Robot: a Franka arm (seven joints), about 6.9 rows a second.
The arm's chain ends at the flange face. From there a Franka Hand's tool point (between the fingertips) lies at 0.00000 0.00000 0.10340 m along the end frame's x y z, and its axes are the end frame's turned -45 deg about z.
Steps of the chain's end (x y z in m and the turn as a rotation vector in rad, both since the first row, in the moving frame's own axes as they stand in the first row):
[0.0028, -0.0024, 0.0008, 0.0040, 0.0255, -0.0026]
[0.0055, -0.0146, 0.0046, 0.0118, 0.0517, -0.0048]
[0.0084, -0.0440, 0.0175, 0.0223, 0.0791, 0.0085]
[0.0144, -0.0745, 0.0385, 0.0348, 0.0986, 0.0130]
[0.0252, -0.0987, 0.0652, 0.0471, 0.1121, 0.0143]
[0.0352, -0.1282, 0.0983, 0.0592, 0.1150, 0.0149]
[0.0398, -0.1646, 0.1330, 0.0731, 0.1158, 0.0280]
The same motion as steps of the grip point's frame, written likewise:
[0.0058, 0.0019, 0.0008, -0.0152, 0.0209, -0.0026]
[0.0189, -0.0035, 0.0045, -0.0282, 0.0449, -0.0048]
[0.0444, -0.0210, 0.0172, -0.0402, 0.0717, 0.0085]
[0.0726, -0.0378, 0.0379, -0.0451, 0.0943, 0.0130]
[0.0992, -0.0471, 0.0644, -0.0460, 0.1126, 0.0143]
[0.1282, -0.0616, 0.0974, -0.0395, 0.1232, 0.0149]
[0.1583, -0.0849, 0.1320, -0.0302, 0.1336, 0.0280]

